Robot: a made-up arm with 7 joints. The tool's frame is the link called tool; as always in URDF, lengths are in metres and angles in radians. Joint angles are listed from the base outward.
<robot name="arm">
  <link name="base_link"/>
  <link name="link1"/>
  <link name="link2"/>
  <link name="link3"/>
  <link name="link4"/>
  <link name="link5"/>
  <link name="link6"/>
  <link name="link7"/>
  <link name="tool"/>
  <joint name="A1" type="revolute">
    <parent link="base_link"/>
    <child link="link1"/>
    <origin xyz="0.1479 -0.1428 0.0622" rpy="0 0 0"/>
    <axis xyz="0 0 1"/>
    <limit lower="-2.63" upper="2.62"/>
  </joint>
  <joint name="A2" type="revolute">
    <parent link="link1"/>
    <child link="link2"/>
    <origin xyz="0.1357 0.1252 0.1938" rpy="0 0 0"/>
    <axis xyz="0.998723 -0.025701 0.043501"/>
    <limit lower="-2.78" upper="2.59"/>
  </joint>
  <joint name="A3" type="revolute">
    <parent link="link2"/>
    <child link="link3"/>
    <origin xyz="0.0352 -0.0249 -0.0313" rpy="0 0 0"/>
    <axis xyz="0 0 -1"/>
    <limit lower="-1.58" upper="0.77"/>
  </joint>
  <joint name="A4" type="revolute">
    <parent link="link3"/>
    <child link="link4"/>
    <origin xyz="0.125 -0.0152 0.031" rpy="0 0 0"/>
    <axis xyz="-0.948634 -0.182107 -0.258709"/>
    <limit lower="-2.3" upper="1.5"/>
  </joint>
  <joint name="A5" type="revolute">
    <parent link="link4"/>
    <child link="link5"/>
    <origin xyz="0.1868 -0.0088 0.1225" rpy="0 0 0"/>
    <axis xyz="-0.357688 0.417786 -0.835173"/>
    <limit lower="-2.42" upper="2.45"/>
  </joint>
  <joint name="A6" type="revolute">
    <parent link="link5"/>
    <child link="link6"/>
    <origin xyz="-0.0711 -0.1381 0.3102" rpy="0 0 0"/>
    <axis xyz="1 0 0"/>
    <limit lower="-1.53" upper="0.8"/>
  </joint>
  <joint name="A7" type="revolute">
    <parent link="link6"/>
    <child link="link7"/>
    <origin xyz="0.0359 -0.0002 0.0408" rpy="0 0 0"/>
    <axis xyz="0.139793 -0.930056 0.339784"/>
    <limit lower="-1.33" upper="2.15"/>
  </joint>
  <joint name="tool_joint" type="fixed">
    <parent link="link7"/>
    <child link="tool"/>
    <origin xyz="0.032 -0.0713 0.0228" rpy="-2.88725 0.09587 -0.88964"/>
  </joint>
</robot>
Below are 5 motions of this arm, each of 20 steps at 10 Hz.
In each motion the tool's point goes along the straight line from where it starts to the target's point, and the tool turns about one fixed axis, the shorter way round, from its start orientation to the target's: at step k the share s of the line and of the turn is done. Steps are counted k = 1, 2, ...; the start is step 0. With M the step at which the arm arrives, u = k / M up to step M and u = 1 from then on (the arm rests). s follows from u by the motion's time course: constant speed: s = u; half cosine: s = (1 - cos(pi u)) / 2; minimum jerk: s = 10 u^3 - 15 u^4 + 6 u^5.
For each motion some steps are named. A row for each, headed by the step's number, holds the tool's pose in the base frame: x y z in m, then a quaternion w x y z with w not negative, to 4 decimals.
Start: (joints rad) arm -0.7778 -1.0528 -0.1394 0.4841 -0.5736 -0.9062 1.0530
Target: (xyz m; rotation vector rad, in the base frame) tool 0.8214 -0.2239 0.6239 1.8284 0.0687 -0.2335
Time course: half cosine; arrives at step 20
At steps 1, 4, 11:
1: 0.8620 -0.0110 0.5269 0.5052 0.8366 0.1996 0.0718
4: 0.8583 -0.0301 0.5356 0.5156 0.8348 0.1847 0.0563
11: 0.8386 -0.1335 0.5827 0.5669 0.8169 0.1027 -0.0277

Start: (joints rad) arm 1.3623 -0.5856 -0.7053 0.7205 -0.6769 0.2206 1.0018
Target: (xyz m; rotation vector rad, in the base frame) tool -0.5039 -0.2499 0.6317 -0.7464 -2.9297 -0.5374
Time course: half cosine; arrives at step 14
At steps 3, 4, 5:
3: -0.3316 0.2772 0.6460 0.1912 -0.3927 -0.8986 0.0404
4: -0.3469 0.2304 0.6448 0.1779 -0.3807 -0.9072 0.0211
5: -0.3653 0.1743 0.6432 0.1618 -0.3660 -0.9164 -0.0020

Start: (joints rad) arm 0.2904 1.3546 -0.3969 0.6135 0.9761 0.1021 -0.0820
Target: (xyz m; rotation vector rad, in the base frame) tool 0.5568 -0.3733 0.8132 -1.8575 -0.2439 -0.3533
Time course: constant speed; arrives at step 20
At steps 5, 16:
5: 0.5809 -0.3596 0.6784 0.3748 -0.8034 0.4221 0.1896
16: 0.5632 -0.3696 0.7772 0.5473 -0.8337 0.0416 -0.0605

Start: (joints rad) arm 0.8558 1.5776 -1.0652 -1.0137 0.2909 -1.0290 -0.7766
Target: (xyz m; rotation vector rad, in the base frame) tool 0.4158 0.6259 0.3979 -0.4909 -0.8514 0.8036
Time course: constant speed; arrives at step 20
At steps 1, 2, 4, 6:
1: 0.6920 0.3990 0.4748 0.3530 -0.7690 -0.4882 0.2136
2: 0.6774 0.4110 0.4708 0.3843 -0.7490 -0.4901 0.2261
4: 0.6484 0.4348 0.4627 0.4450 -0.7056 -0.4916 0.2500
6: 0.6193 0.4587 0.4546 0.5031 -0.6578 -0.4900 0.2723

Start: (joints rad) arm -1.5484 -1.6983 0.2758 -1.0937 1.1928 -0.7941 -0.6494
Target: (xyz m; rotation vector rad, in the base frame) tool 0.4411 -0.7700 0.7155 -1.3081 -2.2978 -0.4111
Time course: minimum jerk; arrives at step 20
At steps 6, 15, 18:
6: 0.5296 -0.7701 0.7606 0.4277 -0.5212 -0.6180 -0.4043
15: 0.4520 -0.7700 0.7211 0.2577 -0.4855 -0.8151 -0.1831
18: 0.4420 -0.7700 0.7160 0.2330 -0.4765 -0.8339 -0.1523

